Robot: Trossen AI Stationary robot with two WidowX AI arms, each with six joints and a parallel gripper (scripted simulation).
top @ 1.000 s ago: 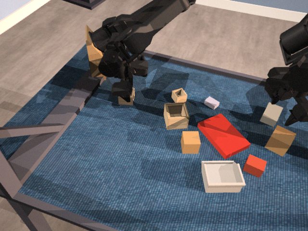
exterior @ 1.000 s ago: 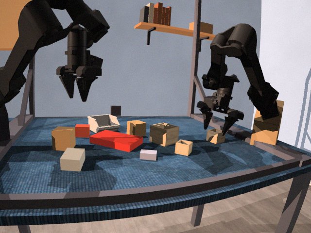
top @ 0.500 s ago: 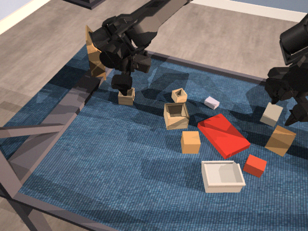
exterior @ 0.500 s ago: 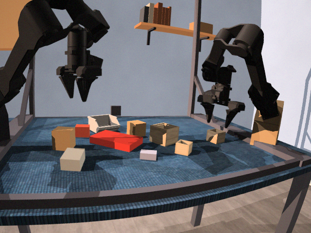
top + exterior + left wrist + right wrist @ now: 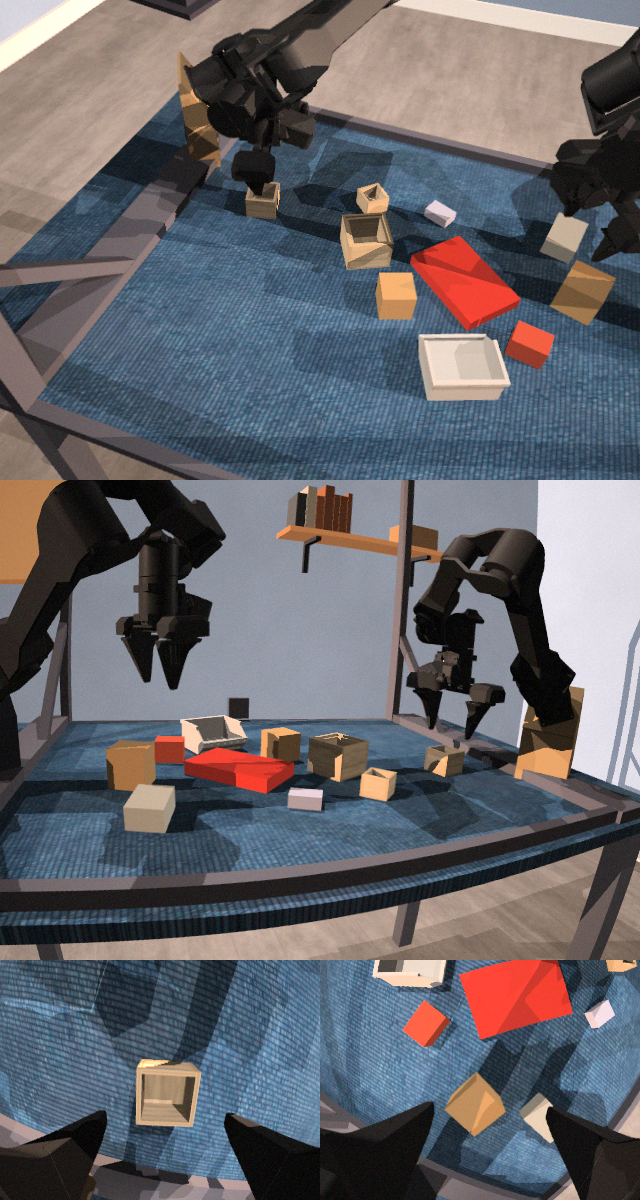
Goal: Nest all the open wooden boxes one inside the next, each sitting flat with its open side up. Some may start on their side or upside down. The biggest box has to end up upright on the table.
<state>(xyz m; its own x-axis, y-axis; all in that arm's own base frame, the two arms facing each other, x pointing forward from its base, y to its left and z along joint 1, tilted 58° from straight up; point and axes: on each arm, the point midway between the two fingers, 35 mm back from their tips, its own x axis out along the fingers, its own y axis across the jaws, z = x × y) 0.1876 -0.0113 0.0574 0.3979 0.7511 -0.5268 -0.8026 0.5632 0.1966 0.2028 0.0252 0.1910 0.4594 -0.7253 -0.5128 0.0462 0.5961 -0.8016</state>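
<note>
Now: the flat red block 4 cm behind my right hand, 13 cm to the left of it and 17 cm below it. Round my right hand: beige block: 14 cm ahead, 16 cm below; then red cube: 11 cm behind, 1 cm to the left, 16 cm below; then lavender block: 9 cm ahead, 21 cm to the left, 17 cm below.
</note>
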